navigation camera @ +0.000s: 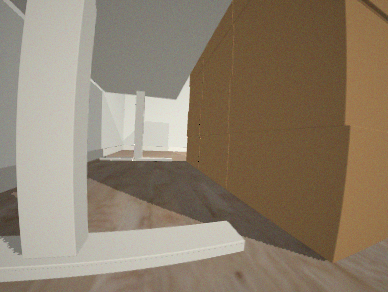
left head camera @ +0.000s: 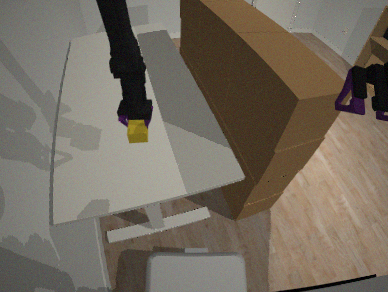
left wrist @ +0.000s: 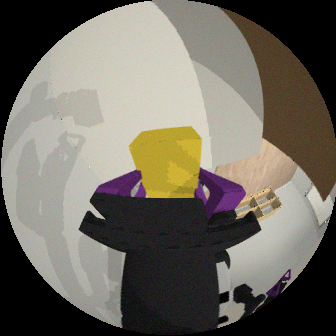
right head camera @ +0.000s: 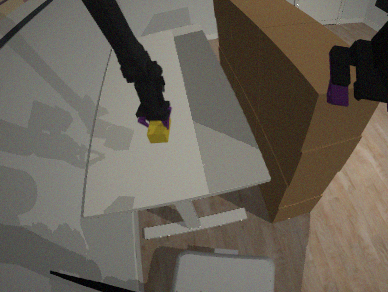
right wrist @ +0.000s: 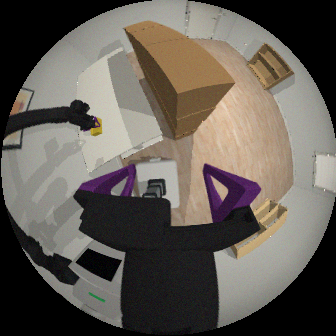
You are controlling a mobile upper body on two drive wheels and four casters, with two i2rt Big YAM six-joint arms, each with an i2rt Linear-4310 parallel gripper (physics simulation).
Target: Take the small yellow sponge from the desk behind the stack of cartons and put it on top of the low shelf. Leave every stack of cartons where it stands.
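Places are measured from the left arm's base along level axes (x ahead, y left, z up), in millimetres.
Pixels of known places: left gripper, fingertip midpoint: (left head camera: 138,128) (left wrist: 169,167) (right head camera: 160,128) (right wrist: 96,126); right gripper, fingertip midpoint: (left head camera: 356,111) (right head camera: 358,102) (right wrist: 168,166).
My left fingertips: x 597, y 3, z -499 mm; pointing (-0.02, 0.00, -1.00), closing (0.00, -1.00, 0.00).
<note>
For each thing: its top centre in the pictures, then the offset to it from my left fingertips. "*": a spot on its surface instead. Level surfaces: height alone.
- small yellow sponge, top centre: (left wrist: 169,184) (left head camera: 137,122) (right head camera: 157,123) (right wrist: 93,125) dx +0, dy +0, dz +31 mm
- white desk, surface height: dz -191 mm
- desk leg, surface spot: (navigation camera: 52,125) * dx -75, dy -8, dz -672 mm
My left gripper (left head camera: 136,121) (right head camera: 155,121) (left wrist: 169,167) (right wrist: 96,126) is shut on the small yellow sponge (left head camera: 137,132) (right head camera: 158,132) (left wrist: 170,155) (right wrist: 96,128) and holds it above the white desk (left head camera: 100,180) (right head camera: 130,175) (left wrist: 125,75). The gripper's shadow lies apart from it, to the left in the head views. The stack of cartons (left head camera: 250,75) (right head camera: 270,75) (right wrist: 185,70) (navigation camera: 280,100) stands upright along the desk's right side. My right gripper (right wrist: 168,166) is open and empty, to the right of the cartons in the head views. Wooden shelf units show in the right wrist view; I cannot tell which is the low shelf.
In the right wrist view one wooden unit (right wrist: 281,80) stands at the upper right, another (right wrist: 250,246) at the lower right. A desk leg (navigation camera: 52,125) and its foot (navigation camera: 165,245) stand close in the navigation view, left of the cartons. A pale rounded box (left head camera: 197,272) (right head camera: 225,272) shows below the desk.
</note>
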